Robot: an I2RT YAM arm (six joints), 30 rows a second.
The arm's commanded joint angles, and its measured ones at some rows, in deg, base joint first. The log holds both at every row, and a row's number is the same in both.
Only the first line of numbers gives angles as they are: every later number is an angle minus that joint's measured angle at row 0.
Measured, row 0:
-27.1 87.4 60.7 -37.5 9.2 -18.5
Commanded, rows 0 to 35:
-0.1 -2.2 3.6 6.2 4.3 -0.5
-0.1 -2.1 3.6 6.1 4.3 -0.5
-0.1 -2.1 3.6 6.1 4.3 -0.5
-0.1 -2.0 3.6 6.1 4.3 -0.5
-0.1 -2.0 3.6 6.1 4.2 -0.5
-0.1 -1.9 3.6 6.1 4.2 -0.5
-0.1 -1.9 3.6 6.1 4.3 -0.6
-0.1 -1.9 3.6 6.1 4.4 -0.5
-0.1 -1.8 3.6 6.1 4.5 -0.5
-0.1 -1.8 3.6 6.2 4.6 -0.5
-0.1 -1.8 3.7 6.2 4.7 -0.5
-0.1 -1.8 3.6 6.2 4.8 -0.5
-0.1 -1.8 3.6 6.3 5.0 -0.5
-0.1 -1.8 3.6 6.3 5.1 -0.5
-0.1 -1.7 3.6 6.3 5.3 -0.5
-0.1 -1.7 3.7 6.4 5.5 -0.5
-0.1 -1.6 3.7 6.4 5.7 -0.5
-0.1 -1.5 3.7 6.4 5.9 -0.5
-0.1 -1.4 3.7 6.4 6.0 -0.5
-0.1 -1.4 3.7 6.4 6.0 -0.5
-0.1 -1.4 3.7 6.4 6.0 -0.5
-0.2 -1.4 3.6 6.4 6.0 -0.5
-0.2 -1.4 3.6 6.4 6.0 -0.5
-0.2 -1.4 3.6 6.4 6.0 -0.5
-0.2 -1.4 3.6 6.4 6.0 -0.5
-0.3 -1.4 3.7 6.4 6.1 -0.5
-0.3 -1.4 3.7 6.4 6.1 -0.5
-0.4 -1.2 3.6 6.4 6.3 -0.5
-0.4 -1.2 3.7 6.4 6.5 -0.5
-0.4 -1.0 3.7 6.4 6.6 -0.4
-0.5 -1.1 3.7 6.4 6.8 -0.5
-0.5 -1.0 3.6 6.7 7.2 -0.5
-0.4 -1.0 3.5 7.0 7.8 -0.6
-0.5 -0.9 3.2 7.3 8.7 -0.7
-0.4 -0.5 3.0 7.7 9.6 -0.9
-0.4 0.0 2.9 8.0 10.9 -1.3
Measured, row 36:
-0.1 0.1 0.0 0.2 3.1 0.0
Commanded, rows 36 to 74:
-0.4 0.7 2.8 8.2 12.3 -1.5
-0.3 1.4 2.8 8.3 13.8 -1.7
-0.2 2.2 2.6 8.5 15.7 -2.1
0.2 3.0 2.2 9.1 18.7 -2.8
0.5 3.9 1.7 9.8 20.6 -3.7
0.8 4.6 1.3 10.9 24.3 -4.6
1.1 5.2 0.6 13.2 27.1 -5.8
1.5 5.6 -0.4 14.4 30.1 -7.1
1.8 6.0 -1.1 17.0 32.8 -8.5
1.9 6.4 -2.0 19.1 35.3 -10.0
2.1 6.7 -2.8 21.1 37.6 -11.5
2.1 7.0 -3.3 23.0 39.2 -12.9
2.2 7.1 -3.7 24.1 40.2 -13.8
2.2 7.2 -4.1 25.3 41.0 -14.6
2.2 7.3 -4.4 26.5 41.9 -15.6
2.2 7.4 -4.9 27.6 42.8 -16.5
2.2 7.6 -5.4 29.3 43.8 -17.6
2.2 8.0 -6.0 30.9 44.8 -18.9
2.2 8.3 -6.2 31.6 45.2 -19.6
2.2 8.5 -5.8 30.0 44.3 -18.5
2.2 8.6 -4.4 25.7 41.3 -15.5
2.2 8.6 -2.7 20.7 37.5 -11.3
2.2 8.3 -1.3 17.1 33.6 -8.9
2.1 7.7 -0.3 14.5 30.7 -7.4
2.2 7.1 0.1 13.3 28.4 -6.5
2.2 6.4 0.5 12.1 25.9 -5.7
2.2 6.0 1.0 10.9 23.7 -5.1
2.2 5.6 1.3 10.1 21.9 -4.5
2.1 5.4 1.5 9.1 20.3 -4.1
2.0 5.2 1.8 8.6 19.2 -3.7
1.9 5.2 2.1 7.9 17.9 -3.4
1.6 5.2 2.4 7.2 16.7 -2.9
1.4 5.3 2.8 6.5 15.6 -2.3
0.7 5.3 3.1 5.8 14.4 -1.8
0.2 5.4 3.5 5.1 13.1 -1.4
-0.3 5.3 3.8 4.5 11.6 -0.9
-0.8 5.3 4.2 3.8 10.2 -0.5
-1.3 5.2 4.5 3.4 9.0 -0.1
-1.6 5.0 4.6 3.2 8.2 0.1
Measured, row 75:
0.2 8.7 0.8 2.3 9.9 -2.6
